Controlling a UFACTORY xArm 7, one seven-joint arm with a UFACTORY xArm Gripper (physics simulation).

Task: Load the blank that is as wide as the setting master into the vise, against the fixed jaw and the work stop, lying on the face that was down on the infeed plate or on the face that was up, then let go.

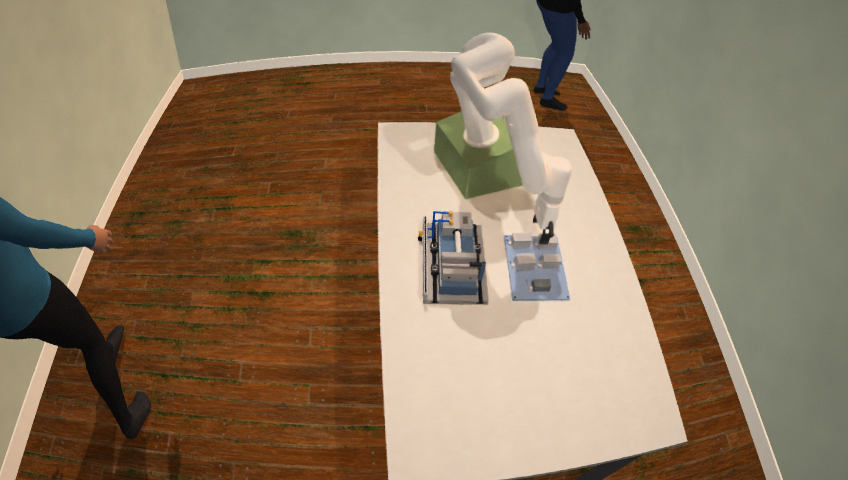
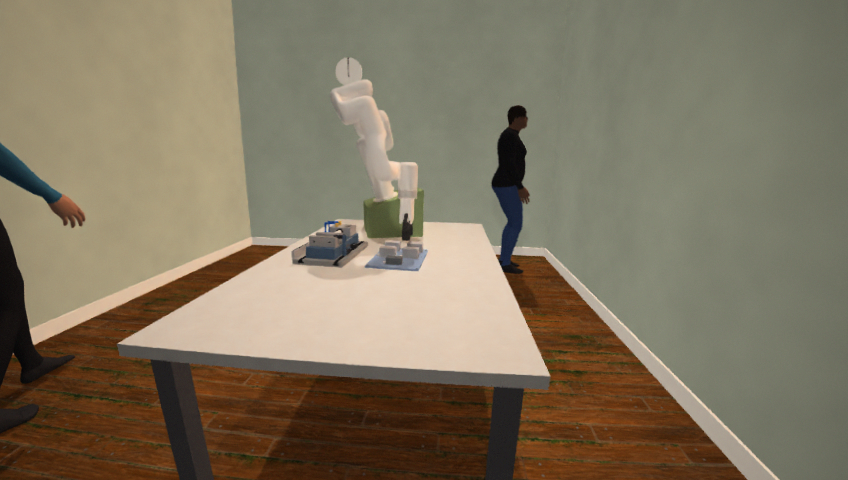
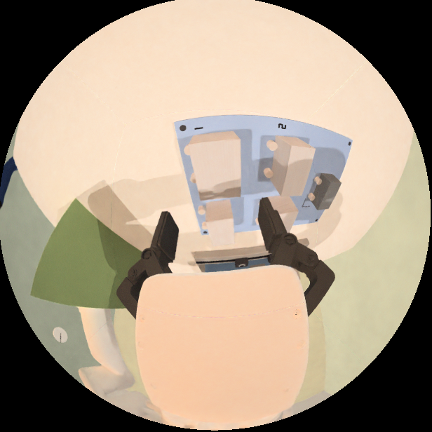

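Where they show: gripper, between the fingertips: (image 1: 540, 232) (image 2: 407, 237); arm's base, origin of its link: (image 1: 481, 135) (image 2: 385, 198).
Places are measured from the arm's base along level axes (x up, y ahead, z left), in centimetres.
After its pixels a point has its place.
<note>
The pale blue infeed plate (image 1: 517, 286) {y 50.5, x -16.7, z 15.1 cm} (image 2: 376, 263) {y 51.9, x -16.7, z 16.6 cm} (image 3: 240, 124) carries several pale grey blanks: a wide one (image 3: 216, 165), a tall one (image 1: 551, 260) {y 41.7, x -13.1, z 25.6 cm} (image 3: 295, 167) and two nearer the vise, one at robot side (image 1: 521, 240) {y 34.9, x -13.2, z 15.7 cm} (image 3: 220, 225) and one beyond (image 1: 525, 261) {y 43.4, x -13.1, z 16.9 cm} (image 3: 284, 210). A dark grey block (image 1: 541, 284) {y 50.7, x -14.2, z 22.2 cm} (image 2: 393, 259) {y 51.5, x -14.7, z 22.9 cm} (image 3: 327, 191), perhaps the setting master, sits at the plate's far end. My gripper (image 1: 546, 237) {y 32.1, x -11.3, z 21.7 cm} (image 2: 407, 234) {y 32.1, x -11.3, z 21.7 cm} (image 3: 215, 214) is open and empty, above the plate's robot-side end. The vise (image 1: 459, 286) {y 56.7, x -11.5, z -2.9 cm} (image 2: 324, 251) {y 56.8, x -12.6, z -1.1 cm} stands beside the plate; no blank is seen in its jaws.
The green robot base (image 1: 470, 172) {y 15.0, x -5.1, z -2.7 cm} (image 2: 380, 220) {y 12.4, x -9.0, z 2.1 cm} (image 3: 75, 260) stands at the back of the white table (image 1: 505, 386) {y 84.5, x -17.5, z 12.9 cm} (image 2: 357, 315) {y 89.5, x -17.5, z 27.4 cm}. A blue frame (image 1: 434, 223) {y 37.4, x -7.8, z -12.2 cm} with yellow tips rises at the vise's rear left. One person (image 1: 559, 47) (image 2: 510, 160) stands behind the table, another (image 1: 29, 273) at left.
</note>
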